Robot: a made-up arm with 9 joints. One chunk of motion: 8 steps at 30 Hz.
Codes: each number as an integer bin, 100 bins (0 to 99) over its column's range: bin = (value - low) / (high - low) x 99, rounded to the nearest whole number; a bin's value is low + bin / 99 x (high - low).
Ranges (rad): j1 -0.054..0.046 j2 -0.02..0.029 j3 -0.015..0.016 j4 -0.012..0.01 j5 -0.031..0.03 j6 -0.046..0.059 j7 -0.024..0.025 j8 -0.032..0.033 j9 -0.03..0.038
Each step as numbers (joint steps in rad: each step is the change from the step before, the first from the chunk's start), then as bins.
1 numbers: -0.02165 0.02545 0.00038 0.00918 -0.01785 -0.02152 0.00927 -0.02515 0.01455
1 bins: 32 92 49 95 21 23 67 10 65
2 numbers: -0.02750 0.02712 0.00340 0.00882 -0.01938 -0.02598 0.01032 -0.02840 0.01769
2 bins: 26 95 59 94 19 19 69 5 69
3 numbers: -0.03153 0.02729 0.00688 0.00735 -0.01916 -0.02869 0.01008 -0.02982 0.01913
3 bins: 22 96 70 87 19 16 69 3 72
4 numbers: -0.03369 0.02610 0.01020 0.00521 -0.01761 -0.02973 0.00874 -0.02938 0.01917
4 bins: 20 93 80 77 22 15 66 4 72
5 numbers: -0.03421 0.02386 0.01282 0.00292 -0.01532 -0.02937 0.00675 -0.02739 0.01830
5 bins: 20 89 89 67 25 16 62 7 70
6 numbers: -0.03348 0.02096 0.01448 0.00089 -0.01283 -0.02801 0.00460 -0.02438 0.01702
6 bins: 20 83 94 58 29 17 58 12 68
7 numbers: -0.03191 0.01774 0.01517 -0.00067 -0.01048 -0.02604 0.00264 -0.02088 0.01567
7 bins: 22 76 96 51 33 19 54 17 66
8 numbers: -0.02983 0.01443 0.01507 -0.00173 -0.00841 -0.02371 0.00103 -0.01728 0.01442
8 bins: 24 70 96 46 37 21 51 22 65
